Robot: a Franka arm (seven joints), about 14 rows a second.
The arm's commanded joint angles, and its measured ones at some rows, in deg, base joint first. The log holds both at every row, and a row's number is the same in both.
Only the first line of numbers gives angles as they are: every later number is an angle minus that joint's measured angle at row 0.
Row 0, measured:
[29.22 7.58 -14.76 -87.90 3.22 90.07 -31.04]
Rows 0 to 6, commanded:
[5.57 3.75 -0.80 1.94 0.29 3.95 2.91]
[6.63 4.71 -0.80 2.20 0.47 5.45 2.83]
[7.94 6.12 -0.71 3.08 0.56 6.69 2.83]
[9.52 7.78 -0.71 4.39 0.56 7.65 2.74]
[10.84 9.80 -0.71 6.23 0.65 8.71 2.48]
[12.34 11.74 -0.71 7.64 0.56 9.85 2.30]
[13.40 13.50 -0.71 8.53 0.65 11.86 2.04]
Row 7, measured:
[11.35 8.52 0.06 3.09 0.00 10.42 2.75]
